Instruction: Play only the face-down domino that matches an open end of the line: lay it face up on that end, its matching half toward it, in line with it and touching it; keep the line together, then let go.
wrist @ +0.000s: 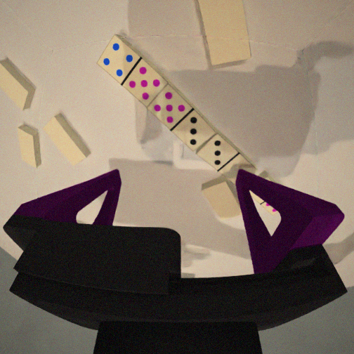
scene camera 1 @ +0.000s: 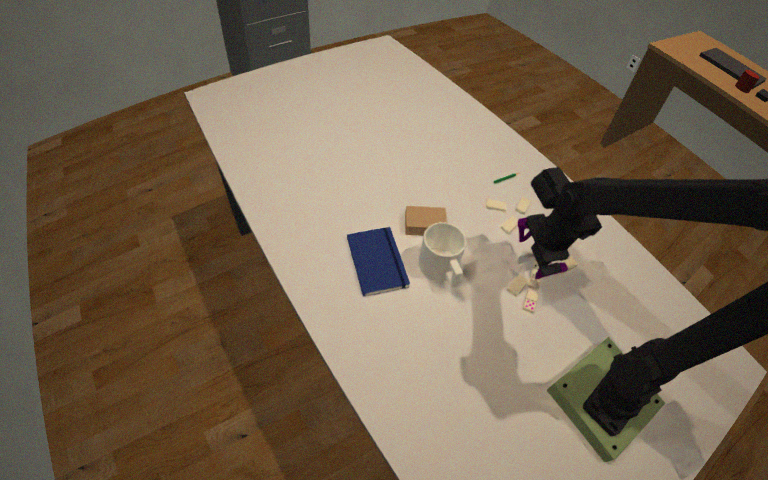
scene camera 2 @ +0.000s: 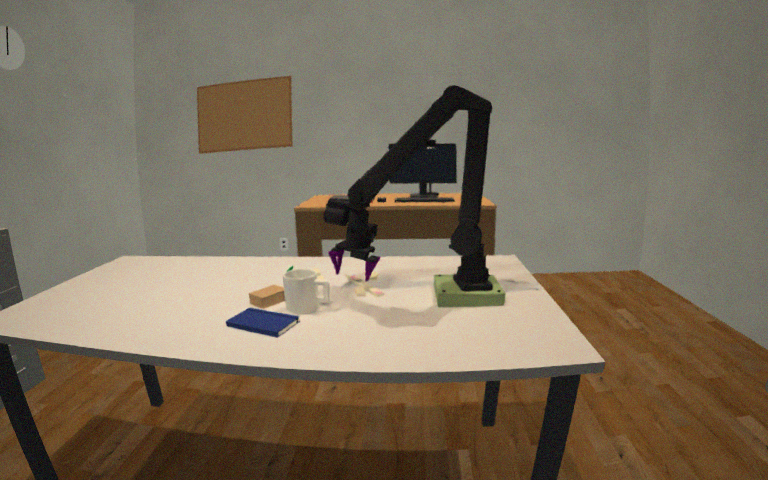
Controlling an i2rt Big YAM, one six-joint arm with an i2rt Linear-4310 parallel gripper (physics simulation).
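Frame: origin at the arm's base, x ahead, y left, z up, level; centimetres.
Where they show: gripper, fingertip midpoint: (scene camera 1: 529, 259) (scene camera 2: 352, 277); arm's base, link origin: (scene camera 1: 612, 401) (scene camera 2: 472, 284).
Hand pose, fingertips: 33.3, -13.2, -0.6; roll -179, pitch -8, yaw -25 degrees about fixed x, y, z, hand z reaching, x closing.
Each offset is from my fingertips to the centre of the thing, as dx, dy, dz.
The face-up line runs diagonally in the wrist view: a four-five domino (wrist: 120, 65) with its blue four outward, a five-three domino (wrist: 172, 107), then a domino with a three (wrist: 217, 153). A last domino {-6.8, +6.8, -2.5} (scene camera 1: 530, 301) (scene camera 2: 376, 292) has a pink five outward; my right finger partly hides it in the wrist view. Face-down dominoes lie apart: one above the line (wrist: 225, 32), one by the right finger (wrist: 220, 197), and three at left (wrist: 15, 84) (wrist: 29, 145) (wrist: 66, 139). My gripper (scene camera 1: 529, 257) (scene camera 2: 352, 277) (wrist: 178, 175) is open and empty above the table, beside the line.
A white mug {+11.9, +16.9, +1.9} (scene camera 1: 444, 249) (scene camera 2: 301, 291) stands near the dominoes, beside a brown block {+23.7, +10.7, -1.3} (scene camera 1: 425, 220) (scene camera 2: 266, 296) and a blue notebook {+22.6, +26.5, -2.2} (scene camera 1: 376, 261) (scene camera 2: 262, 322). A green pencil {+21.9, -19.8, -2.5} (scene camera 1: 504, 178) lies beyond the loose dominoes. The arm's green base (scene camera 1: 586, 376) (scene camera 2: 468, 298) is at the table's other end.
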